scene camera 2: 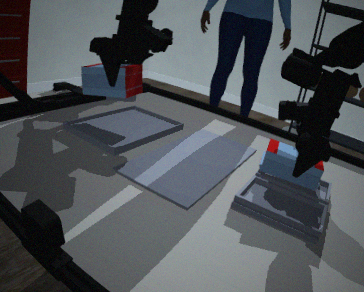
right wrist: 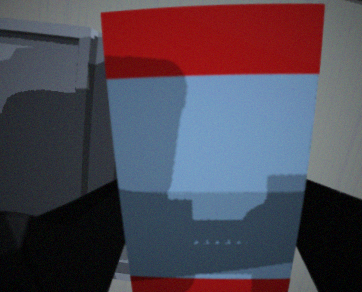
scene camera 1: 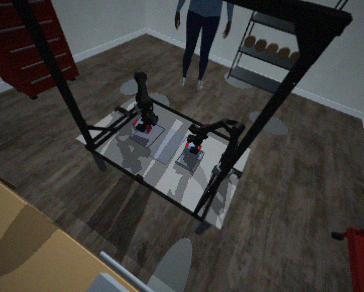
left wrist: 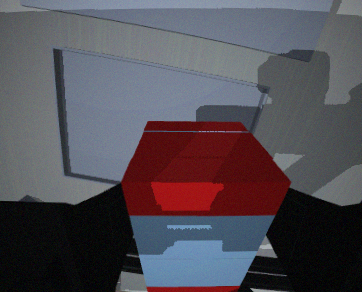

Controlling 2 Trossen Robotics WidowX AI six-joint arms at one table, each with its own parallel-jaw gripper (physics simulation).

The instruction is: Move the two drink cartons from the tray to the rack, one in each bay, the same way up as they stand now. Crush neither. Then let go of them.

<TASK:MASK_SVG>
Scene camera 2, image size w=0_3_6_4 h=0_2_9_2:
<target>my left gripper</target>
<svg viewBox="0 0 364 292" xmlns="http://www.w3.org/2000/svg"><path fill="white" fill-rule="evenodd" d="M173 31L168 28L160 31L152 27L153 21L148 20L149 15L140 16L131 12L121 11L121 15L116 15L115 19L119 20L117 34L113 34L112 38L95 37L90 42L89 51L99 55L109 85L114 87L121 63L127 59L127 64L142 65L144 60L154 55L152 53L165 52L168 45L173 43Z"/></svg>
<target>my right gripper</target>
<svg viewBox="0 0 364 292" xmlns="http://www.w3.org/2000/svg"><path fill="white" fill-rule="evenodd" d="M315 95L310 97L308 103L289 100L279 102L278 120L293 120L297 124L301 122L300 126L296 125L298 138L295 141L295 147L298 151L298 157L292 174L296 178L320 161L328 162L332 155L329 140L324 137L330 137L330 129L335 118L338 119L340 116L340 107L330 104Z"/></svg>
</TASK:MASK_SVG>
